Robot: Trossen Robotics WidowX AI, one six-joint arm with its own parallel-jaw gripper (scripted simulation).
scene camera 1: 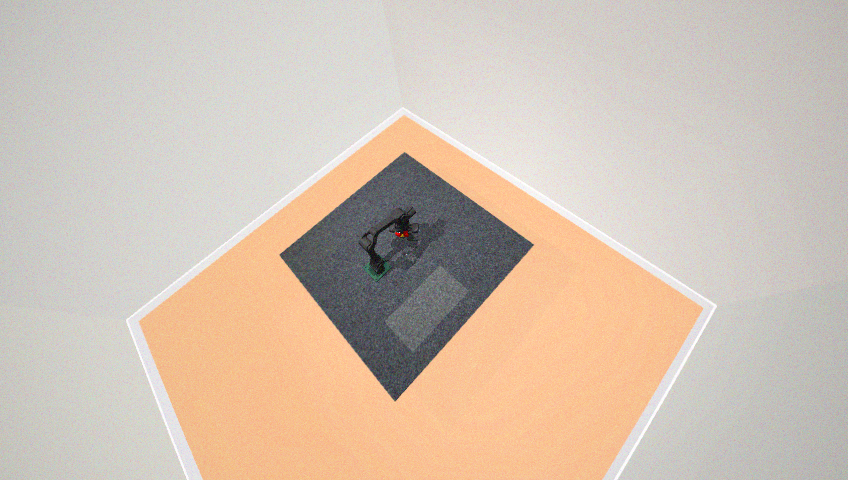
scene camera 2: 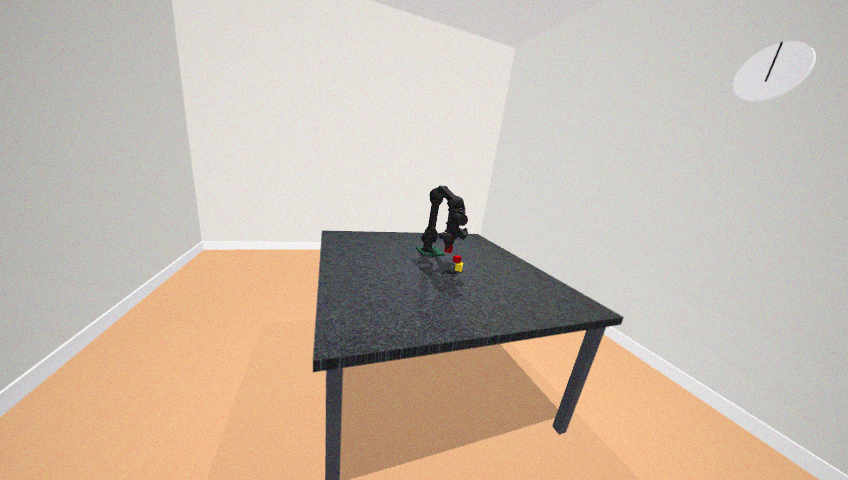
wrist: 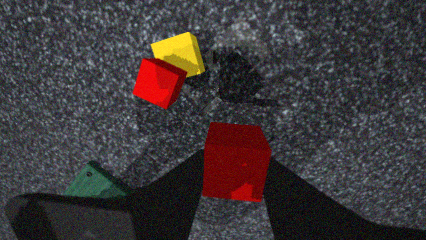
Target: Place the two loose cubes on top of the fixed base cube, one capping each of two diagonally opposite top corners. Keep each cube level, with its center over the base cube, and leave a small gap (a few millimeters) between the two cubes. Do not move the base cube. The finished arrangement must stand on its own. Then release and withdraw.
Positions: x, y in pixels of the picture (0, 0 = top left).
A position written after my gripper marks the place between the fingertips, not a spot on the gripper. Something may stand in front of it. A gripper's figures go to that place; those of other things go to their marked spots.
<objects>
My gripper (wrist: 233, 158): 11 cm from the lens. A red cube (wrist: 236, 157): 9 cm from the lens. A yellow cube (wrist: 182, 50) is 18 cm from the lens. A red cube (wrist: 159, 82) is 16 cm from the lens.
</objects>
